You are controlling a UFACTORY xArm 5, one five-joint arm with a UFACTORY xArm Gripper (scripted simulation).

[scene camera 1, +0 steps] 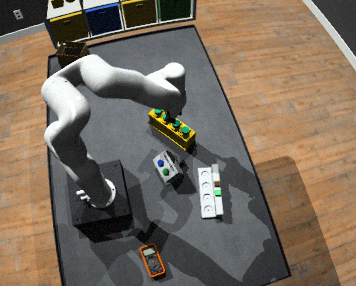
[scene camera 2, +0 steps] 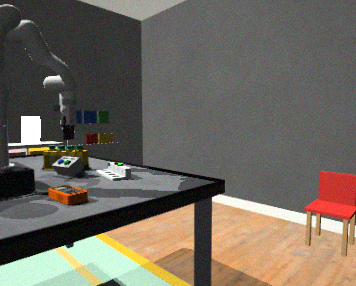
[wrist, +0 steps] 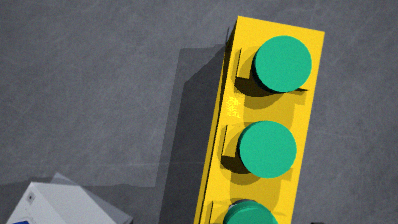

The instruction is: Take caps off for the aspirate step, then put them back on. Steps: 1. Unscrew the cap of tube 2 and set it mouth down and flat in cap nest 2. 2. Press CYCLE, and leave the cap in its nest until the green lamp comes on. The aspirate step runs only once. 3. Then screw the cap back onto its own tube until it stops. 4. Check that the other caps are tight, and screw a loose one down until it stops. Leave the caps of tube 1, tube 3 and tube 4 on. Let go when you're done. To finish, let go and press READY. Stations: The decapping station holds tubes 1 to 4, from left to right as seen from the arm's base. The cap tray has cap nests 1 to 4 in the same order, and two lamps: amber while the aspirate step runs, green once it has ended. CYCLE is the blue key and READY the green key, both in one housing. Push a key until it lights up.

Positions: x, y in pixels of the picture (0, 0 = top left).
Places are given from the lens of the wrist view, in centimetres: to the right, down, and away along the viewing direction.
green cap (wrist: 267, 149): 4, 2, 18
green cap (wrist: 282, 64): 5, -3, 18
